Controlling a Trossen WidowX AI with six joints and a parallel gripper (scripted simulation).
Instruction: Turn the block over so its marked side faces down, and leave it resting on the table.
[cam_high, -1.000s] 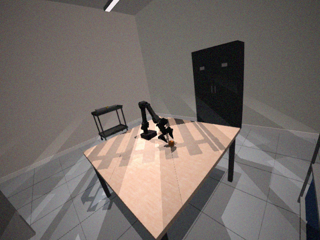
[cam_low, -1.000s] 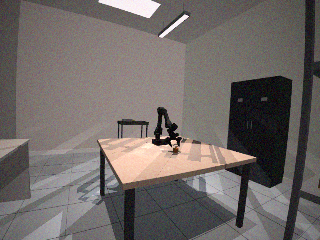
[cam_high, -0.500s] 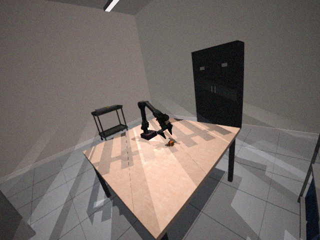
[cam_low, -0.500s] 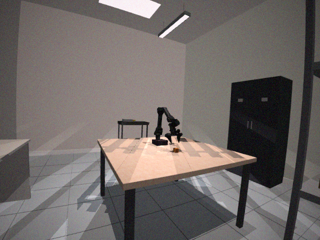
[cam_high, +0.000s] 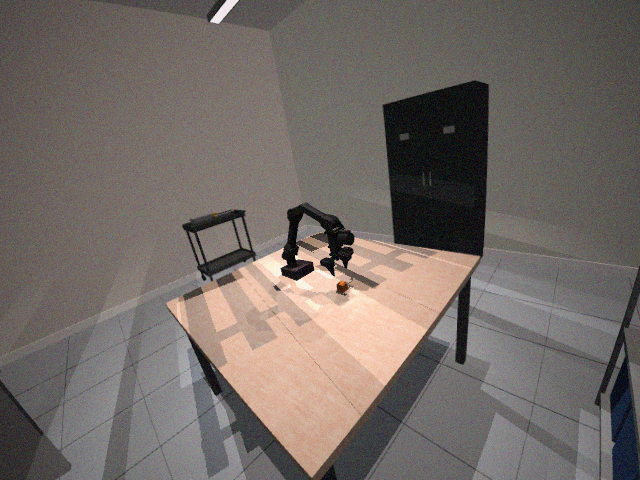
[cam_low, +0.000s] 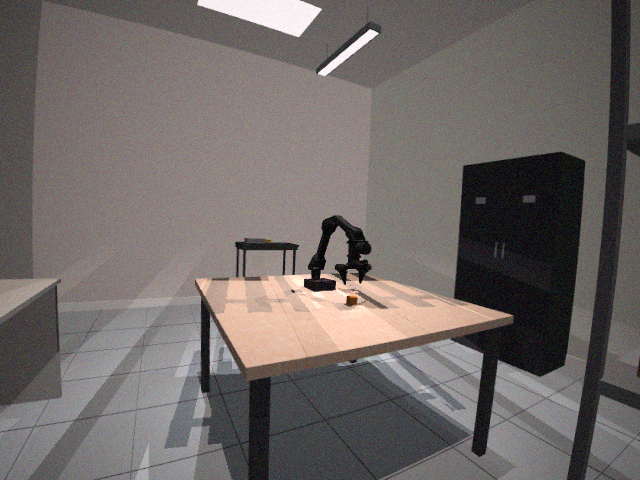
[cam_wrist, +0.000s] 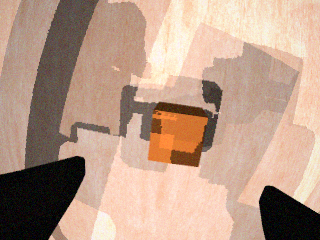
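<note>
The block lies 1 cm behind my gripper tip and 8 cm below it.
</note>
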